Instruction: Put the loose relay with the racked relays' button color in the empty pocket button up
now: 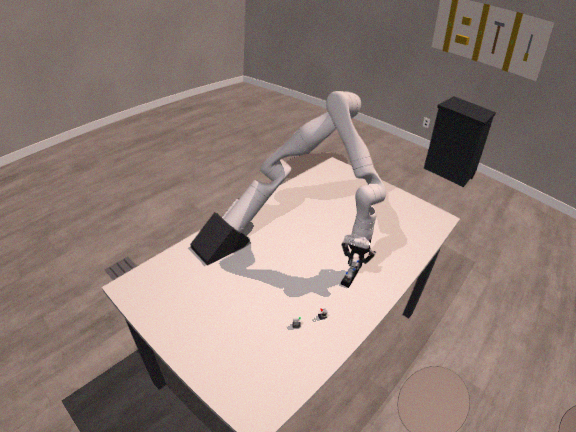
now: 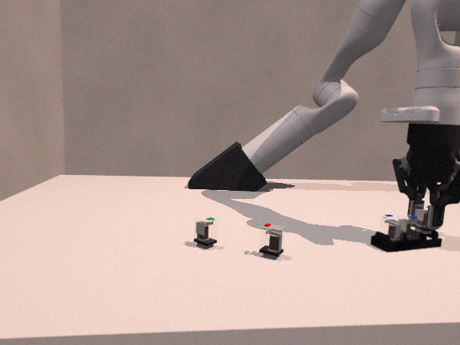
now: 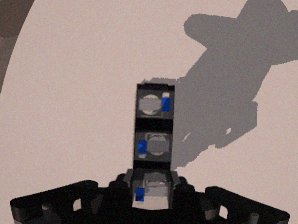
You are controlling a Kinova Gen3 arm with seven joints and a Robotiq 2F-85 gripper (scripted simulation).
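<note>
My gripper is now 1 cm short of the black rack, 3 cm to the left of it and 4 cm above it.
</note>
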